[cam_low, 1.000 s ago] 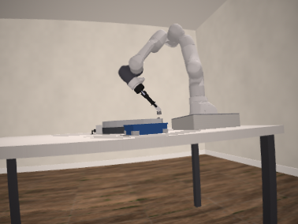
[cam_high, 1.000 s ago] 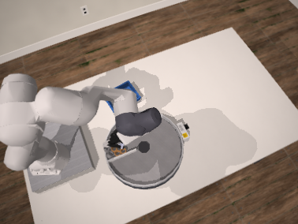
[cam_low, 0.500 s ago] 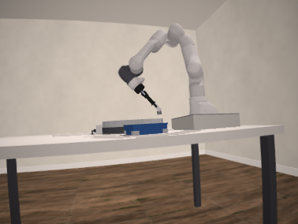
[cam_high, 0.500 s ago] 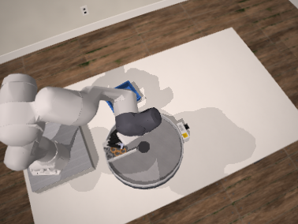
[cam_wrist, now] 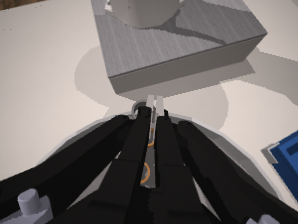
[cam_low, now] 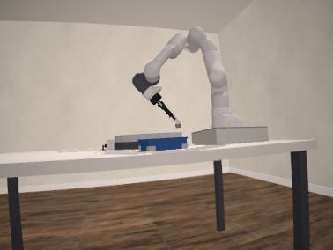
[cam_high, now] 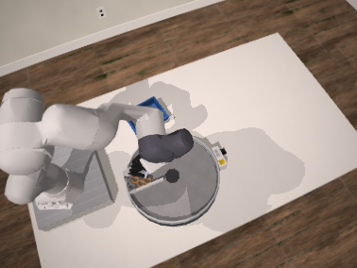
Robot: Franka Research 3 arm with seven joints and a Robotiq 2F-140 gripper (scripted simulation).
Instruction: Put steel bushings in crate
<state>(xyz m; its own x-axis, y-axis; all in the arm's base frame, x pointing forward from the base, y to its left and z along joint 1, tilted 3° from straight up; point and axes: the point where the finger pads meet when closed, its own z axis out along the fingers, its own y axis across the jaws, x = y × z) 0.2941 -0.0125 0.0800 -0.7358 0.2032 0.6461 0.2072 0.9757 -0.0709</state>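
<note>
Now: hand 110 mm short of the crate, 320 mm to the right of it and 140 mm above it. Also, from my hand: round grey turning table: 170 mm ahead, 30 mm to the right, 110 mm below.
</note>
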